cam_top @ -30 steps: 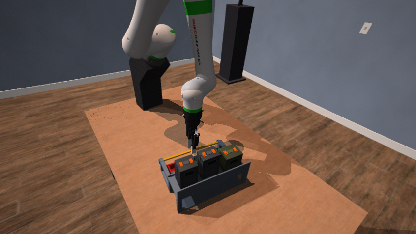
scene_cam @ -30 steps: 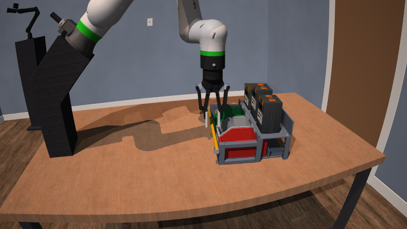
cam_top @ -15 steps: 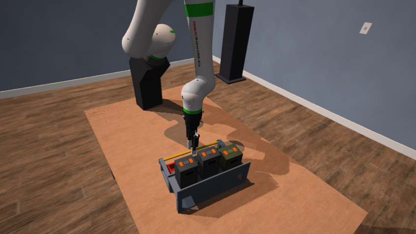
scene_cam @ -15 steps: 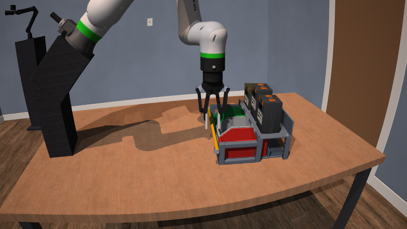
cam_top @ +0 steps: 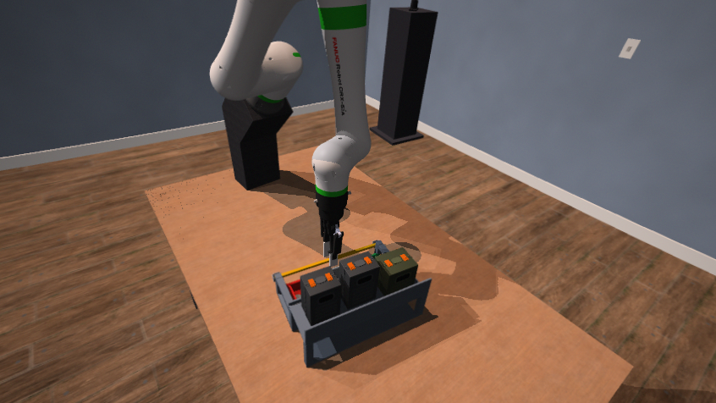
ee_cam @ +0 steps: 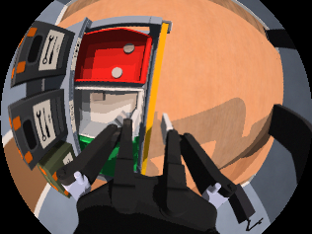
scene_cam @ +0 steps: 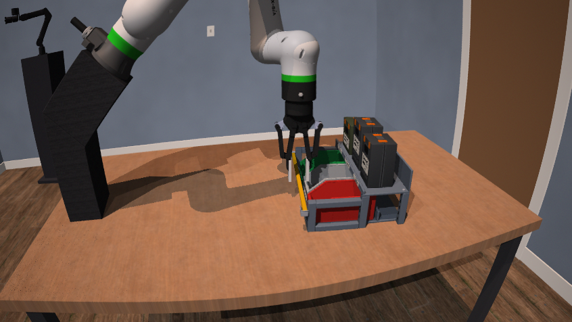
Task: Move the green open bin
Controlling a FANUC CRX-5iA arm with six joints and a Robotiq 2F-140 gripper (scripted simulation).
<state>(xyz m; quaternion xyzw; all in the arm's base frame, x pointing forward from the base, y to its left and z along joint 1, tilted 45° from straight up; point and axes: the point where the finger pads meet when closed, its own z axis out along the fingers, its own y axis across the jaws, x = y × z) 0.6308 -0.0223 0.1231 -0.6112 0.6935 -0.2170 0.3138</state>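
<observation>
Right now the thin yellow bar is 3 cm below my hand. The rest, counted from my hand: green open bin 11 cm ahead, 10 cm to the left, 5 cm below; then red bin 12 cm to the right, 10 cm ahead, 5 cm below; then grey bin 11 cm ahead, 5 cm below, 1 cm to the right.
</observation>
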